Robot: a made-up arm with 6 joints. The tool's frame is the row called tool. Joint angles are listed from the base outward. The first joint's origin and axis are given. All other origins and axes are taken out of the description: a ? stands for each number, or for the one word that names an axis. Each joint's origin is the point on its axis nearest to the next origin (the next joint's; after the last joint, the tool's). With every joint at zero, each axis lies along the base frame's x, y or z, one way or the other. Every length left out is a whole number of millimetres.
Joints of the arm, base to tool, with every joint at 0 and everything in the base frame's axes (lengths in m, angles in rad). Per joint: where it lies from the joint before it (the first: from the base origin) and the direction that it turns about. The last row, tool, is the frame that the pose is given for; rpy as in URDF.
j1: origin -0.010 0.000 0.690 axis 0 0 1
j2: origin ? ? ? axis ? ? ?
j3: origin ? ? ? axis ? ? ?
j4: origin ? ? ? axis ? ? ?
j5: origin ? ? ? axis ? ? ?
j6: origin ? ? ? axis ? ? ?
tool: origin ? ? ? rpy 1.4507 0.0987 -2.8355
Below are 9 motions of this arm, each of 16 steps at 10 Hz.
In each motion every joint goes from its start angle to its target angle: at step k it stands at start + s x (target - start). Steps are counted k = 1, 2, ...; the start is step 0. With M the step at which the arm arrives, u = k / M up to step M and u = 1 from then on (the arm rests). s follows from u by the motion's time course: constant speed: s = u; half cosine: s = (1 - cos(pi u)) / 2; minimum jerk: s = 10 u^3 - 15 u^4 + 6 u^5.
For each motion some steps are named. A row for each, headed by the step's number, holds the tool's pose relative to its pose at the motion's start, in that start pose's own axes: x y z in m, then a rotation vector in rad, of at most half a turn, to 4 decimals.
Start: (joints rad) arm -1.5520 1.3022 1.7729 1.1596 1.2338 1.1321
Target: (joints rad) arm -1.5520 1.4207 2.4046 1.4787 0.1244 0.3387
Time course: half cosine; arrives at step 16
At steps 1, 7, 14, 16:
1: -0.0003 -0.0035 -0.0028 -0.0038 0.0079 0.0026
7: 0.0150 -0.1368 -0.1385 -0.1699 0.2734 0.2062
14: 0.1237 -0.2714 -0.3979 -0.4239 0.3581 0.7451
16: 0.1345 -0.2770 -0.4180 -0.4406 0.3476 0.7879

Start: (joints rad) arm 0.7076 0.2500 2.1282 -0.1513 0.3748 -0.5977
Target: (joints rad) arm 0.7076 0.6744 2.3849 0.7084 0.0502 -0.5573
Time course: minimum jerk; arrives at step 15
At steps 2, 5, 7, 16:
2: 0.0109 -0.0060 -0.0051 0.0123 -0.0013 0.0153
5: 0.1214 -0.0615 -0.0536 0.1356 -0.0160 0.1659
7: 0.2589 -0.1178 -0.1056 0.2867 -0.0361 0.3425
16: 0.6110 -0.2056 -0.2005 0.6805 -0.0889 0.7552

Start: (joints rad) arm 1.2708 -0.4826 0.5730 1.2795 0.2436 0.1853
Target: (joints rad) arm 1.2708 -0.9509 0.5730 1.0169 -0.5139 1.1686
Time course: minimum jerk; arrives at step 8
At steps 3, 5, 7, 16:
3: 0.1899 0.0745 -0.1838 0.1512 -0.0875 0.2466
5: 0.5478 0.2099 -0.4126 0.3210 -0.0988 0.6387
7: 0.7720 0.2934 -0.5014 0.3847 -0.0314 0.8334
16: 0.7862 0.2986 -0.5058 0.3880 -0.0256 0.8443

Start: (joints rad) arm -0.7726 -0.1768 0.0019 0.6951 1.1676 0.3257
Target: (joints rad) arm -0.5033 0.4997 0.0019 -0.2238 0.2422 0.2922
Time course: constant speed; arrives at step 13
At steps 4, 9, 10, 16:
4: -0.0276 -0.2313 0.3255 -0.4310 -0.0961 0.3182
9: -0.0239 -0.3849 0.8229 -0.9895 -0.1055 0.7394
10: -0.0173 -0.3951 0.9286 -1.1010 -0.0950 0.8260
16: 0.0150 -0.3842 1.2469 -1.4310 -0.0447 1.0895

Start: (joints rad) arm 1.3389 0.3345 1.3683 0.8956 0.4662 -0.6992
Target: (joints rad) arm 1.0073 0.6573 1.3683 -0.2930 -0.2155 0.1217
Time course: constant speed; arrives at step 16
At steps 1, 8, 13, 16:
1: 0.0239 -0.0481 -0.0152 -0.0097 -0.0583 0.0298
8: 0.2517 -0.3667 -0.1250 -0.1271 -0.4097 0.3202
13: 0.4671 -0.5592 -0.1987 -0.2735 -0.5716 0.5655
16: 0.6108 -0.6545 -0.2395 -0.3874 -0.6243 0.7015

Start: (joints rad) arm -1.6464 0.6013 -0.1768 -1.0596 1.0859 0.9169
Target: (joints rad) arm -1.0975 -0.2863 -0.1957 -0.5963 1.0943 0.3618
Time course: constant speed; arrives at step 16
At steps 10, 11, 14, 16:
10: 0.5808 0.8840 0.1485 -0.5185 0.4803 -0.6628
11: 0.6541 0.9568 0.1294 -0.5772 0.5289 -0.7215
14: 0.8743 1.1510 0.0328 -0.7593 0.6721 -0.8901
16: 1.0154 1.2582 -0.0629 -0.8849 0.7644 -0.9969

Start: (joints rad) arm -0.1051 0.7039 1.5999 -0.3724 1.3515 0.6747
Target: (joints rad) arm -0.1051 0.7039 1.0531 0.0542 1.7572 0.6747
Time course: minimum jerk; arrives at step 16
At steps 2, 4, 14, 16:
2: 0.0097 -0.0041 0.0018 0.0045 0.0063 -0.0002
4: 0.0635 -0.0249 0.0113 0.0274 0.0412 -0.0019
14: 0.6436 -0.0970 0.0468 0.0925 0.4240 -0.0559
16: 0.6544 -0.0959 0.0464 0.0908 0.4309 -0.0573

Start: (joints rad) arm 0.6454 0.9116 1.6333 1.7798 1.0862 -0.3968
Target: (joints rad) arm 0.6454 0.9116 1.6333 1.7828 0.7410 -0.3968
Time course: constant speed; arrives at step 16
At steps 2, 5, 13, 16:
2: 0.0018 -0.0044 -0.0022 -0.0102 -0.0219 0.0358
5: 0.0048 -0.0109 -0.0053 -0.0254 -0.0548 0.0894
13: 0.0151 -0.0275 -0.0127 -0.0659 -0.1425 0.2324
16: 0.0197 -0.0334 -0.0150 -0.0811 -0.1754 0.2861

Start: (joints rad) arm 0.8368 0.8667 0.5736 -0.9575 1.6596 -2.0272
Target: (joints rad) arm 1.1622 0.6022 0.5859 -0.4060 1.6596 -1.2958
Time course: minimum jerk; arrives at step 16
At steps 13, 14, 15, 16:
13: 0.2922 -0.8174 0.0569 0.0599 -0.1143 0.5558
14: 0.2987 -0.8447 0.0646 0.0601 -0.1081 0.5745
15: 0.3014 -0.8562 0.0680 0.0602 -0.1053 0.5824
16: 0.3018 -0.8580 0.0686 0.0602 -0.1048 0.5836

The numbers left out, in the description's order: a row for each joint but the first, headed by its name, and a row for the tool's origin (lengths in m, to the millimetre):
j2: xyz 0.110 0.010 0.000, axis 0 1 0
j3: xyz 0.020 0.000 1.050, axis 0 -1 0
j4: xyz 1.210 0.000 0.140, axis -1 0 0
j5: xyz 0.000 0.020 -0.030, axis 0 -1 0
j6: xyz 0.120 0.000 0.000, axis -1 0 0
tool: xyz 0.000 0.010 -0.020

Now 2 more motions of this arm.
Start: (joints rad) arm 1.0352 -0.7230 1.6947 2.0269 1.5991 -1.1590
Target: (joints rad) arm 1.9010 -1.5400 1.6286 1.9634 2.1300 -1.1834
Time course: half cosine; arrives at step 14
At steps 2, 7, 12, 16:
2: 0.0948 0.0541 0.0200 0.0270 -0.0255 -0.0164
7: 0.9276 0.4429 0.5290 0.2520 -0.2701 -0.0781
12: 1.4242 0.6883 1.4958 0.3913 -0.5246 0.0018
16: 1.4459 0.7117 1.6164 0.3987 -0.5522 0.0175

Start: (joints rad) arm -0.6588 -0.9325 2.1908 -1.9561 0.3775 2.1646
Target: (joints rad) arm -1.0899 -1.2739 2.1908 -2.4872 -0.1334 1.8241
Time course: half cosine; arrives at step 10
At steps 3, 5, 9, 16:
3: -0.0022 0.1705 0.1885 -0.1611 0.1911 -0.1335
5: 0.0512 0.4154 0.4563 -0.4030 0.4779 -0.3012
9: 0.2716 0.8030 0.8471 -0.8243 0.9686 -0.5114
16: 0.2870 0.8223 0.8647 -0.8470 0.9945 -0.5201

